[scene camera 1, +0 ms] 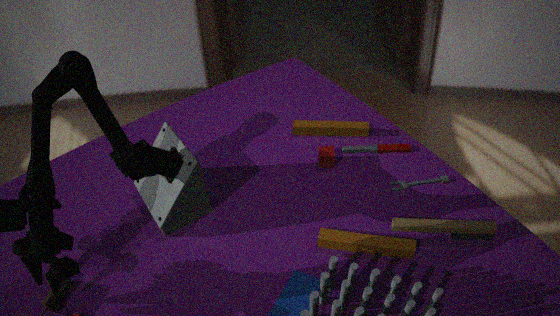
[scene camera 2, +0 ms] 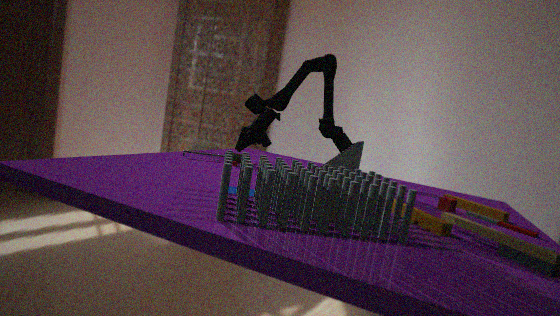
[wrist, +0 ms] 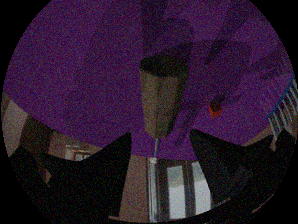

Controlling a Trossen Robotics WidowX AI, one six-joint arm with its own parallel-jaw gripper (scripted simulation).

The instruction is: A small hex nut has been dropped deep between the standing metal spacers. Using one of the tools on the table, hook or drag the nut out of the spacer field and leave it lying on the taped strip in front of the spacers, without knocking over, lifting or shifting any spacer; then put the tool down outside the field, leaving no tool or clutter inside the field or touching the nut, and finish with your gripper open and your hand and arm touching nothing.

Labels:
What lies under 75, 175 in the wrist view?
My gripper.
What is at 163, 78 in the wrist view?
A thin rod.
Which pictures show my gripper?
Scene camera 1, scene camera 2 and the wrist view: all of them.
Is my gripper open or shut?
Open.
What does my gripper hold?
Nothing.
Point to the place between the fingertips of my gripper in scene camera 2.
236, 150

